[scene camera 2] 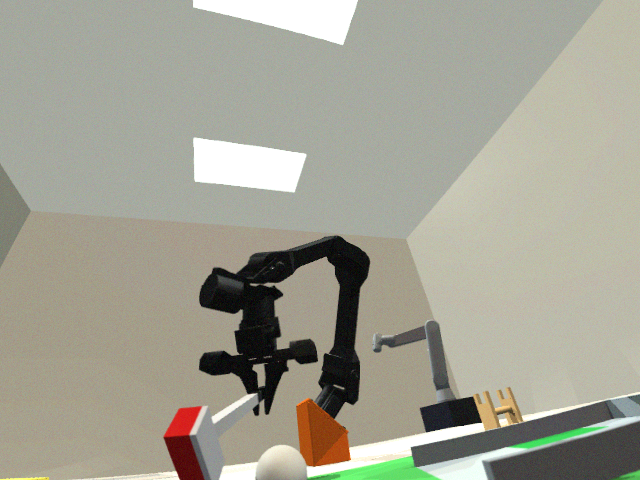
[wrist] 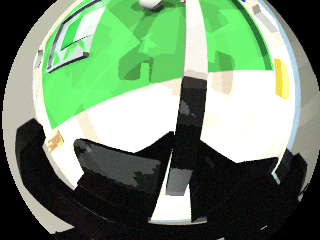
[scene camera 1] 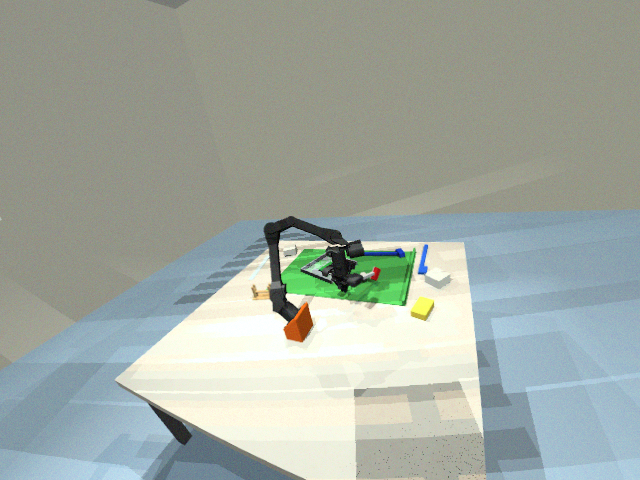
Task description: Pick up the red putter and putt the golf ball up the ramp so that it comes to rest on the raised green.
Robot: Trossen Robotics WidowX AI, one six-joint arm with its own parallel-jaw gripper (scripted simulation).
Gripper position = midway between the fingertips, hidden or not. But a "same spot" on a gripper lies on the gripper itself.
my gripper: scene camera 2 261, 415; wrist; scene camera 1
same spot on my gripper: (scene camera 1: 342, 281) = (wrist: 202, 217)
